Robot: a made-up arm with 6 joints.
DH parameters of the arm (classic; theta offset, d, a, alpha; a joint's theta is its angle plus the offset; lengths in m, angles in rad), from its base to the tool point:
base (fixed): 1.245 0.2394 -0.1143 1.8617
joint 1: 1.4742 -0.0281 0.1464 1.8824
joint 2: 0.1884 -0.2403 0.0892 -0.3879
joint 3: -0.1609 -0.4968 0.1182 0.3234
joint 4: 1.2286 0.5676 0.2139 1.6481
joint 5: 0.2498 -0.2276 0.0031 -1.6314
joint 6: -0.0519 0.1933 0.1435 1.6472
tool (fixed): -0.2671 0.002 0 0
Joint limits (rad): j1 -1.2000..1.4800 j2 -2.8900..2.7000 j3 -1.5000..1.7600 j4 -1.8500..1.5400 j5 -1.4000..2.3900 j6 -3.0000..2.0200
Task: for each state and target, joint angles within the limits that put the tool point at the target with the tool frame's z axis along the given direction. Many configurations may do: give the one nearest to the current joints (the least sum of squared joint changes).
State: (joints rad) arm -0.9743 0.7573 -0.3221 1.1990 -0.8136 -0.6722
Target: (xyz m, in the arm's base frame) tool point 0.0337 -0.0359 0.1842 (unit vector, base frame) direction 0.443 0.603 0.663
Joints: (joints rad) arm -0.7159 0.7278 -0.3136 0.5594 -0.0846 -0.6257
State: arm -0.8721 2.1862 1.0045 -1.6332 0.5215 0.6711
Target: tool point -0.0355 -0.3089 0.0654 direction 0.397 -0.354 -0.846
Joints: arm -0.9795 1.5431 0.8808 -1.1839 0.3609 1.3515
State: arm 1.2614 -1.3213 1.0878 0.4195 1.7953 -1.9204
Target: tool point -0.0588 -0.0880 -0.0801 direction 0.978 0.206 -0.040
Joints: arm 1.4800 -2.2491 1.0949 0.8962 1.9847 -2.5356
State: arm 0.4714 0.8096 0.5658 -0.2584 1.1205 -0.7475
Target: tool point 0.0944 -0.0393 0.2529 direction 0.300 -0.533 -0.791
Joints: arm 0.2583 1.5765 1.4058 -0.0132 0.7621 -0.2501
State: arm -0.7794 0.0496 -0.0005 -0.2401 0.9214 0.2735
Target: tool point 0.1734 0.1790 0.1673 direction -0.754 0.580 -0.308
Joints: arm -1.2000 0.1670 -0.8457 -0.8648 0.7382 1.1487
